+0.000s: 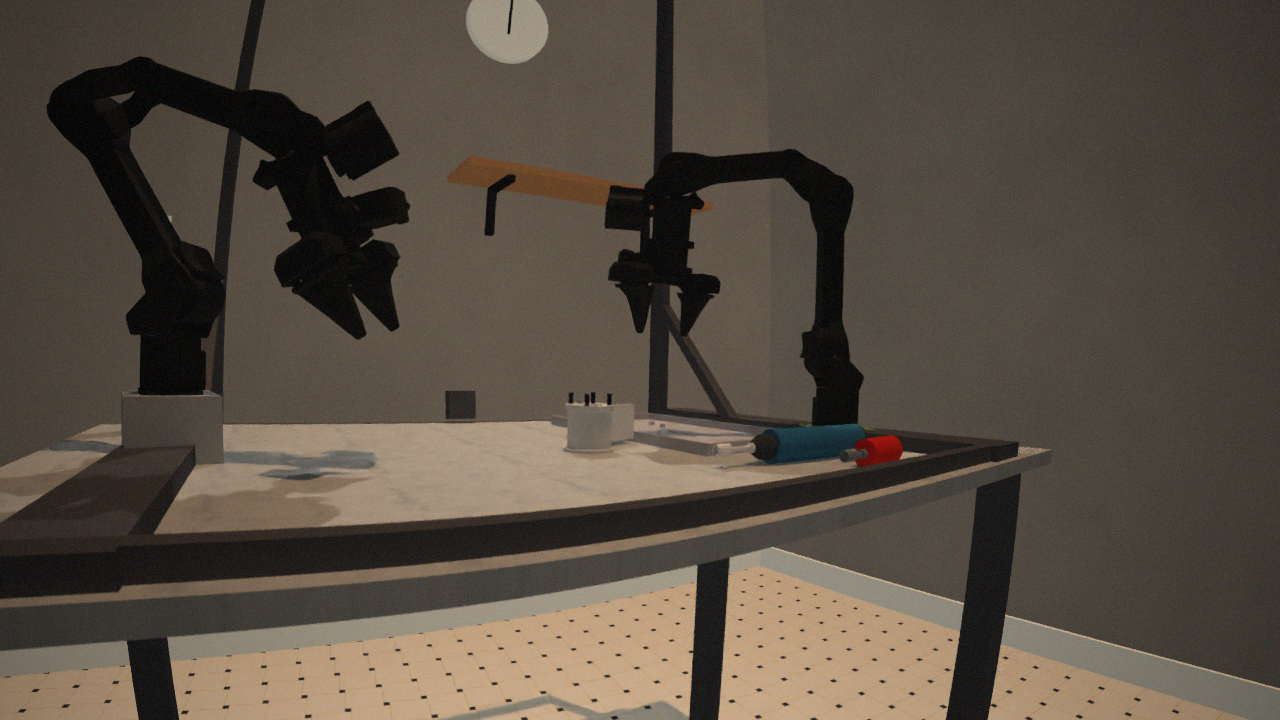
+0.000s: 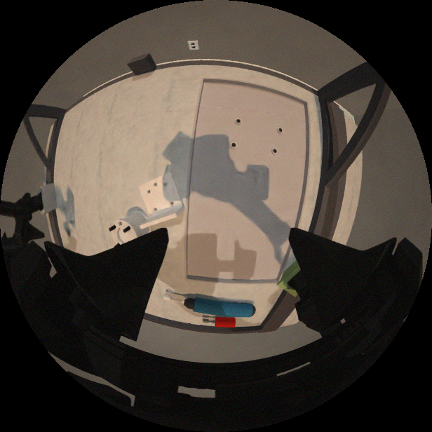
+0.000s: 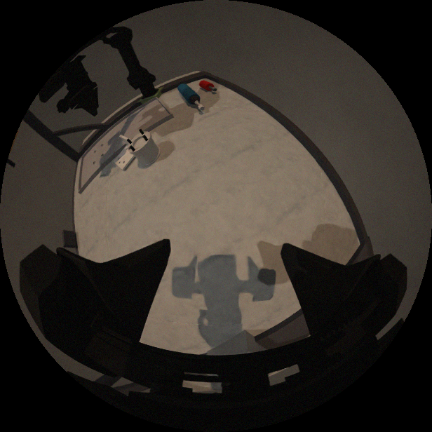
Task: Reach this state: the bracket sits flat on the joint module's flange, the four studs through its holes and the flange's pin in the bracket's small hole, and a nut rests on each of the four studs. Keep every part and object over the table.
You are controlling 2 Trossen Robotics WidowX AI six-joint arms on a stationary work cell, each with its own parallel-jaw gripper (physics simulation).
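Frame: origin at the left arm's base, x ahead, y left, z up, level; centimetres.
Where they show: left gripper, fingertip midpoint: (image 1: 662, 334); right gripper, fingertip midpoint: (image 1: 379, 333); right arm's base, link origin: (image 1: 169, 393).
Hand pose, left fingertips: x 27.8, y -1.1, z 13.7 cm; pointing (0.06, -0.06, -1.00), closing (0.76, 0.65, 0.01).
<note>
After its pixels a point has its place.
The white cylindrical joint module (image 1: 588, 430) {x 37.4, y 17.3, z 0.8 cm} (image 2: 122, 233) (image 3: 146, 154) stands upright, dark studs (image 1: 586, 399) {x 37.7, y 17.1, z 4.6 cm} (image 2: 127, 229) (image 3: 142, 132) pointing up. The white L-shaped bracket (image 1: 623, 422) {x 33.2, y 7.1, z 0.9 cm} (image 2: 154, 198) (image 3: 124, 161) is on the table beside it, holed plate low and other plate upright, off the flange. Four small nuts, one of them the nut (image 2: 238, 121), lie apart in the shallow tray (image 1: 680, 443) {x 25.6, y 12.9, z -1.1 cm} (image 2: 195, 125). My left gripper (image 1: 662, 332) {x 27.8, y -1.1, z 13.6 cm} (image 2: 231, 234) is open and empty, high above the tray area. My right gripper (image 1: 378, 333) {x 57.7, y 34.9, z 11.6 cm} (image 3: 228, 248) is open and empty, high over the table's left part. The flange's pin cannot be made out.
A blue-handled tool (image 1: 814, 442) {x 10.1, y 22.1, z 0.3 cm} (image 2: 223, 307) (image 3: 189, 94) and a red-handled tool (image 1: 879, 450) {x 3.9, y 27.9, z 0.0 cm} (image 2: 225, 322) (image 3: 206, 85) lie near the table edge by the tray. A green object (image 2: 288, 281) is at the tray's corner, partly behind a left finger. Dark rails border the table.
</note>
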